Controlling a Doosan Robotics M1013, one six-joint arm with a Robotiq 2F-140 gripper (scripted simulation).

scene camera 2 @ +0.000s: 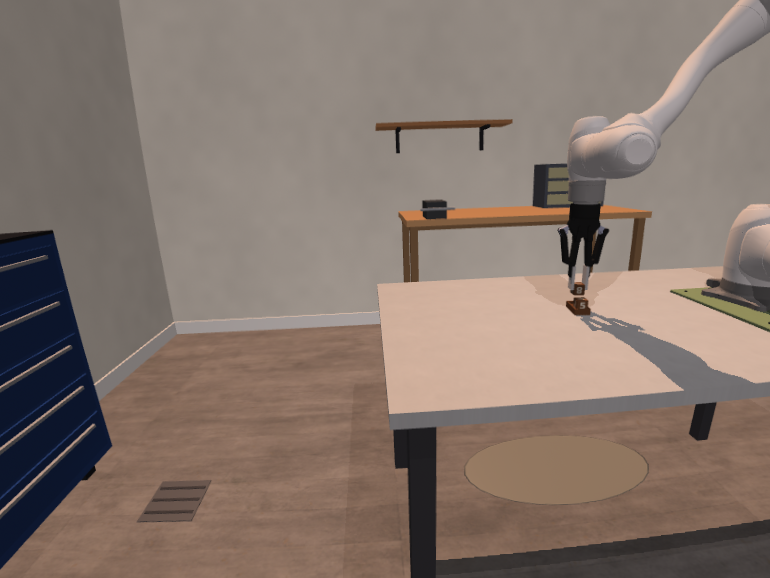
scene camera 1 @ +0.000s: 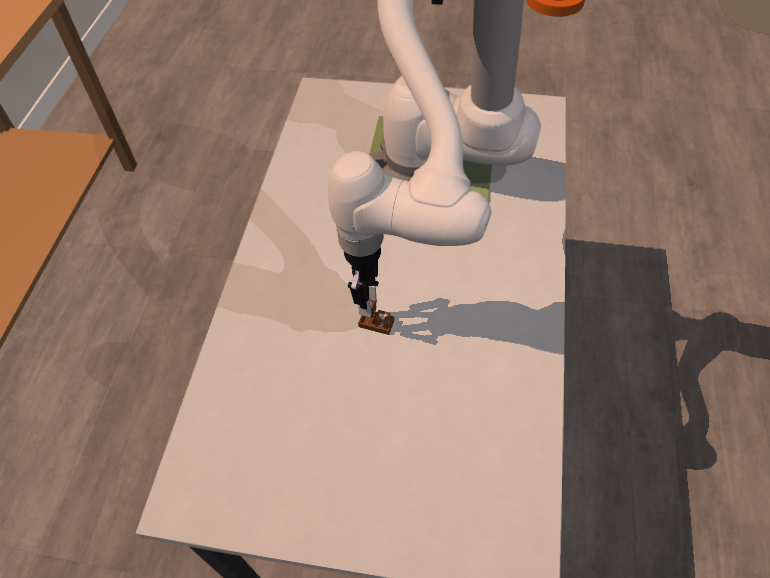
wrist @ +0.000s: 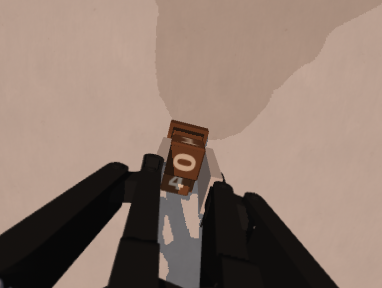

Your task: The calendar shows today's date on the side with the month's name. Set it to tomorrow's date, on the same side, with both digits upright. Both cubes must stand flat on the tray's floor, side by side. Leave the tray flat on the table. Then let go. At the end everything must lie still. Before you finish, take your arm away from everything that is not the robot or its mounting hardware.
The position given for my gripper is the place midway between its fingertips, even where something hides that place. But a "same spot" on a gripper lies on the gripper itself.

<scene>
my gripper: scene camera 2; scene camera 1; wrist 184, 156
same spot on my gripper: [scene camera 2: 590, 259] = [scene camera 1: 374, 279]
</scene>
